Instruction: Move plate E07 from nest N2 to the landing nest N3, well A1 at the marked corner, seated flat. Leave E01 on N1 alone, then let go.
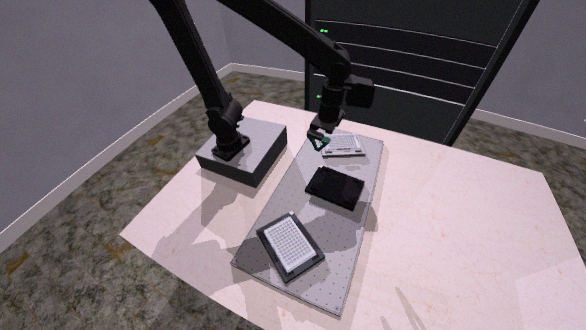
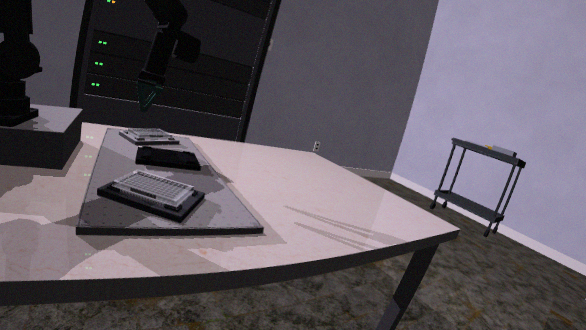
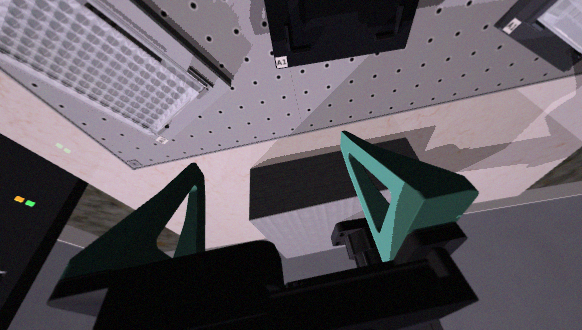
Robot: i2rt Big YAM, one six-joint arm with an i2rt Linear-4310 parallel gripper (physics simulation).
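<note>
A clear 96-well plate [image 1: 290, 242] [image 2: 152, 187] [image 3: 567, 20] lies on the near dark nest [image 1: 295, 274] [image 2: 190, 210] [image 3: 530, 41]; it looks flat. The middle black nest [image 1: 335, 187] [image 2: 167, 157] [image 3: 345, 30] bears no plate; its A1 label [image 3: 281, 62] shows at one corner. Another clear plate [image 1: 342, 142] [image 2: 149, 133] [image 3: 100, 60] lies on the far light-grey nest [image 1: 345, 154]. No nest or plate numbers are legible. My gripper [image 1: 319, 144] [image 2: 146, 107] [image 3: 270, 153] is open and empty, above the far end of the board, apart from both plates.
The nests stand on a grey perforated board [image 1: 330, 297] [image 2: 225, 220] [image 3: 310, 92] on the pale table [image 1: 450, 225] [image 2: 300, 185]. The arm's grey base block [image 1: 270, 135] [image 2: 30, 150] [image 3: 310, 185] stands beside it. A black rack [image 1: 310, 50] is behind, and a cart [image 2: 482, 151] stands farther off.
</note>
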